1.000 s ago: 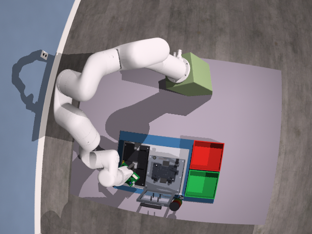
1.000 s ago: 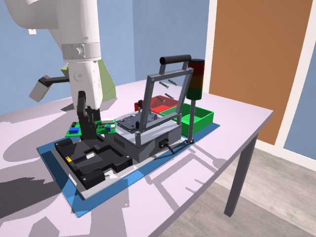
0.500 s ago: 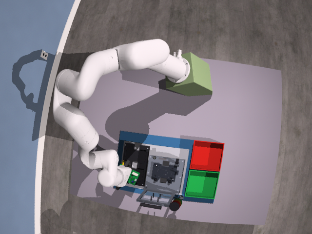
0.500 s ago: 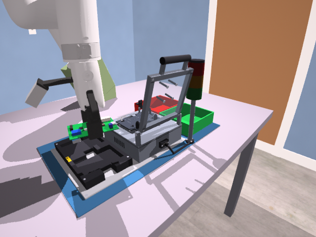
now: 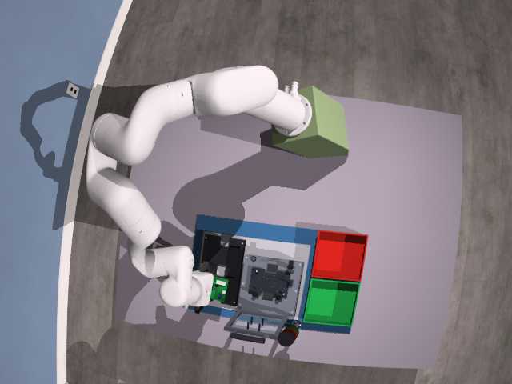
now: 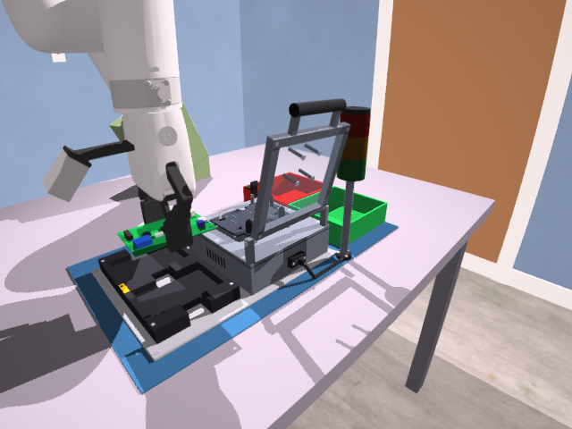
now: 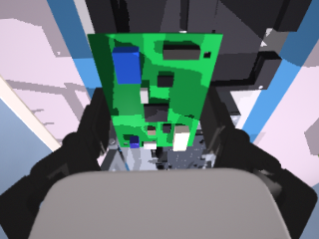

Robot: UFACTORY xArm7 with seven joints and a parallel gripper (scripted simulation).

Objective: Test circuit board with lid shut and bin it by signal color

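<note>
Now: hand right at the green circuit board. From my hand the other things lie so: clear lid 17 cm to the left, 8 cm ahead, 6 cm above; then green bin 37 cm to the left, 11 cm below, 1 cm behind; then plate 17 cm to the left, 5 cm below, 4 cm behind.
</note>
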